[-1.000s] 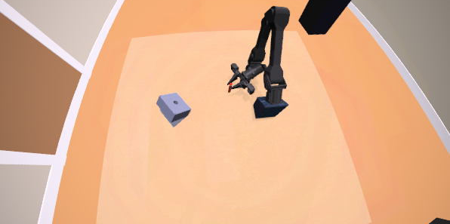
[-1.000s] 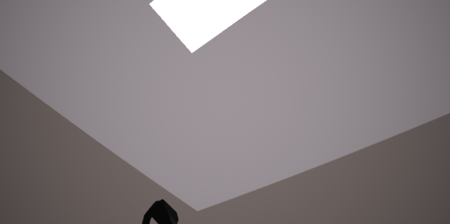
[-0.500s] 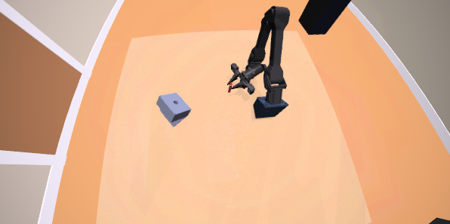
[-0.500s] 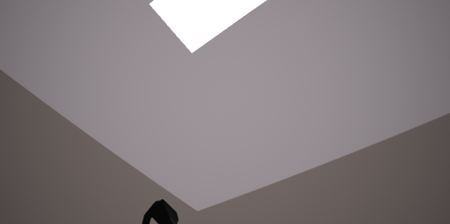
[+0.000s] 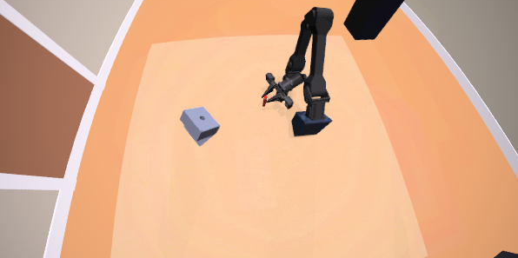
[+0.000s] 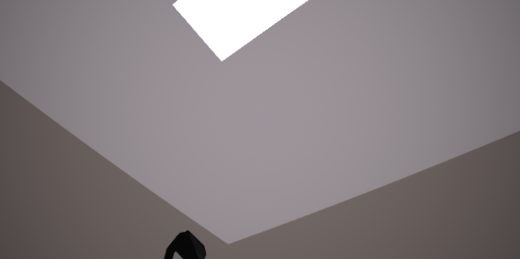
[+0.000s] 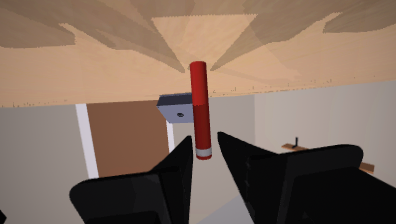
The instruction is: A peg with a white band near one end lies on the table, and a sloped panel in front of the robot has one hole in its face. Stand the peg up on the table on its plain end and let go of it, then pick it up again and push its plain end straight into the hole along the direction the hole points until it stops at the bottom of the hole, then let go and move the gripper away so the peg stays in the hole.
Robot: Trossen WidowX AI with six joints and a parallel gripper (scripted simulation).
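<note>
The red peg is 1 cm behind my gripper tip, 1 cm to the right of it and 1 cm below it. Also, from my gripper tip: grey-blue sloped panel (29 cm ahead, 5 cm to the left, 1 cm below).
</note>
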